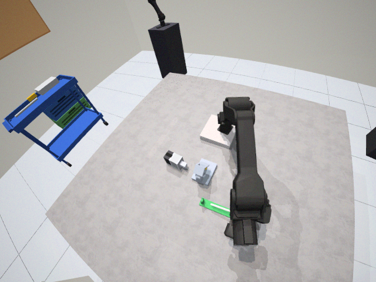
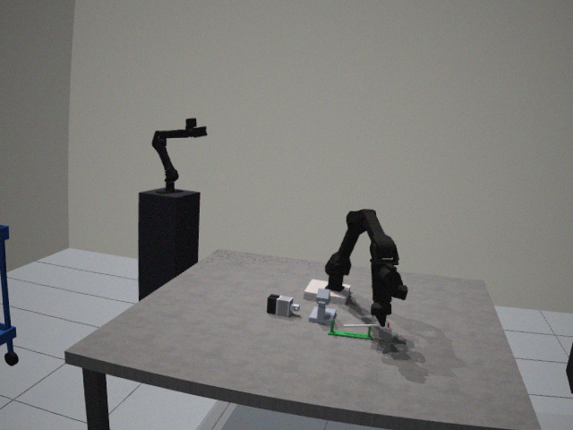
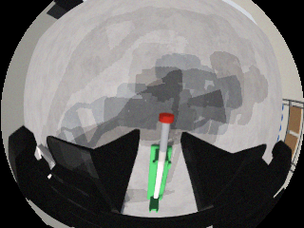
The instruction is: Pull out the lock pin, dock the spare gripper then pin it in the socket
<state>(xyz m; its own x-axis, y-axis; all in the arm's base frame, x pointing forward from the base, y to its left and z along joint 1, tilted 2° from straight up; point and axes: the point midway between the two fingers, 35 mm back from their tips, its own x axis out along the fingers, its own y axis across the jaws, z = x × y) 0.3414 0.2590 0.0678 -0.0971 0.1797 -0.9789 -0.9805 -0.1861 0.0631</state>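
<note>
My gripper tip is now 2 cm short of the green cradle, 10 cm to the left of it and 3 cm above it. Round my gripper tip: mount: 6 cm behind, 22 cm to the right; spare gripper: 5 cm behind, 37 cm to the right, 2 cm below.
</note>
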